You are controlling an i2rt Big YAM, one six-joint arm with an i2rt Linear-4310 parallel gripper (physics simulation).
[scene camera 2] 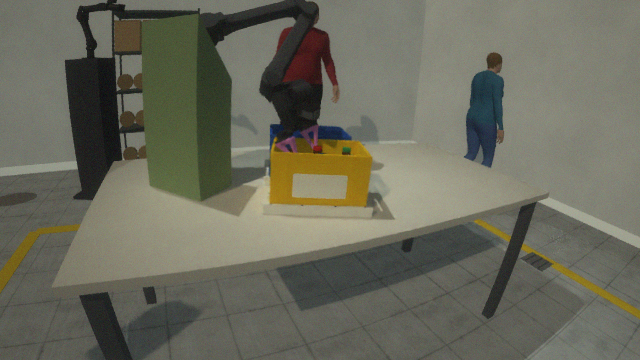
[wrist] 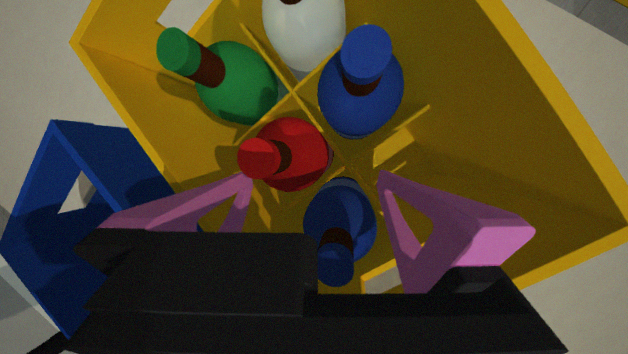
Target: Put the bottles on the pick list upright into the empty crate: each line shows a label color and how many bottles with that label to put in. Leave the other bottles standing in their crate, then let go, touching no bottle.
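Places are measured from the arm's base along level axes (x ahead, y left, z up), in centimetres.
Pixels of known places: gripper, fingertip midpoint: [wrist: 314,177]; arm's base, origin of the base link: [scene camera 2: 180,52].
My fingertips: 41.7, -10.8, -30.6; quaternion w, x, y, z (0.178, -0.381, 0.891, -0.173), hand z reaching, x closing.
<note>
For each thing: its top centre in the pictures, then the offset to it from my fingertips, as dx, dy, dz. "spot": a spot on its surface instead. Level surfaces: height alone.
- yellow crate, middle of its top: [wrist: 294,110] [scene camera 2: 319,146] +3.3, -2.4, +3.7
- blue crate, middle of its top: [wrist: 112,314] [scene camera 2: 308,130] +2.2, +20.8, +3.7
- table, its level: dz -13.8
- white base, surface spot: [scene camera 2: 317,211] spot: +2.4, -12.7, -12.3
The yellow crate [scene camera 2: 280,185] [wrist: 500,125] holds several bottles in its divided cells: green [scene camera 2: 346,150] [wrist: 237,82], white [wrist: 304,32], red [scene camera 2: 318,149] [wrist: 295,155] and two blue ones, one blue bottle [wrist: 360,95] beyond the red and another blue bottle [wrist: 340,215] nearer the gripper. My gripper [scene camera 2: 305,149] [wrist: 314,177] is open and empty at the crate's rim height. Its fingers stand on either side of the nearer blue bottle in the wrist view; the left fingertip appears close to the red cap. The blue crate [scene camera 2: 335,133] [wrist: 30,200] is partly hidden; no bottle shows in its visible part. The pick list is not visible.
A tall green block [scene camera 2: 172,110] stands left of the crates on the table [scene camera 2: 200,240]. A white base [scene camera 2: 317,211] lies under the yellow crate. Two people, one in red [scene camera 2: 312,55] and one in teal [scene camera 2: 486,95], stand beyond the table.
</note>
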